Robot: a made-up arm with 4 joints.
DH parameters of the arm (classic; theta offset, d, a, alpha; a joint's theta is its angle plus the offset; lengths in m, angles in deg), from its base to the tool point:
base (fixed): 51.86 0 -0.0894 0
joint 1: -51.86 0.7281 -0.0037 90
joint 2: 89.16 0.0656 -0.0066 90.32
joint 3: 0 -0.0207 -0.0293 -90.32
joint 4: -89.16 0.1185 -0.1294 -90
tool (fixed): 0 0.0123 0 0
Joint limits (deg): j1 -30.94..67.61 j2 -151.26..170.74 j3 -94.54..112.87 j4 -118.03..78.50
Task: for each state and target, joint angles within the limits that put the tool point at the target. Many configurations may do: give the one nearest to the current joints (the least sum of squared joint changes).
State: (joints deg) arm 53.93 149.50 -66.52 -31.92
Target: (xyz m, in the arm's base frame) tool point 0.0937 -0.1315 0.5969
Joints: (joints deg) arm 27.82 166.81 -46.70 -23.73
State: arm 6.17 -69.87 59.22 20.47
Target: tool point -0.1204 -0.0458 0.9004
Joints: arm 1.28 -109.47 94.90 28.79
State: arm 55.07 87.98 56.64 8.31
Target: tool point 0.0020 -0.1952 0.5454
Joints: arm 29.45 53.89 43.40 1.38
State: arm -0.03 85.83 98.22 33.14
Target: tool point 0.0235 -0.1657 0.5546
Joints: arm -10.72 79.48 64.54 10.23
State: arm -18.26 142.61 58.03 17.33
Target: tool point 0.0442 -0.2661 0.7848
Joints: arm -28.74 157.58 37.56 17.78
